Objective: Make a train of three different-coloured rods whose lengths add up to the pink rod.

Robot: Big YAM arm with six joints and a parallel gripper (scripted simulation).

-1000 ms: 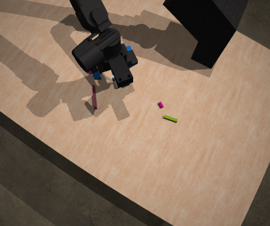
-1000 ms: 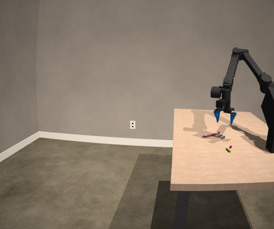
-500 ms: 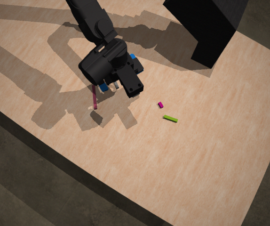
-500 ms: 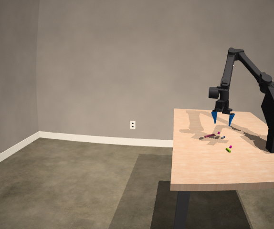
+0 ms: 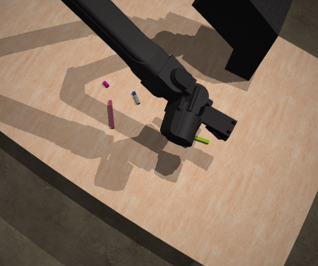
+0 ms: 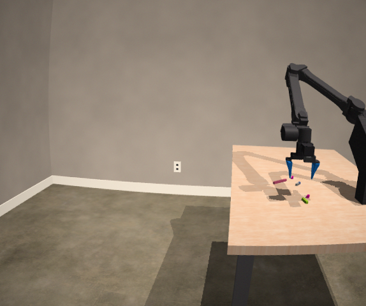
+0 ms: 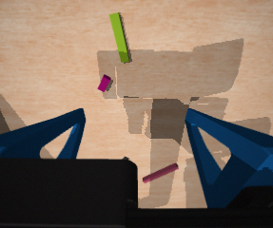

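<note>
Now: hand 80 mm above the lime rod, 50 mm to the right of it and 20 mm past it. From my hand the other things lie so: grey rod (180 mm to the right, 80 mm below, 20 mm behind); pink rod (210 mm to the right, 80 mm below, 70 mm ahead); blue rod (200 mm to the right, 80 mm below, 30 mm behind).
</note>
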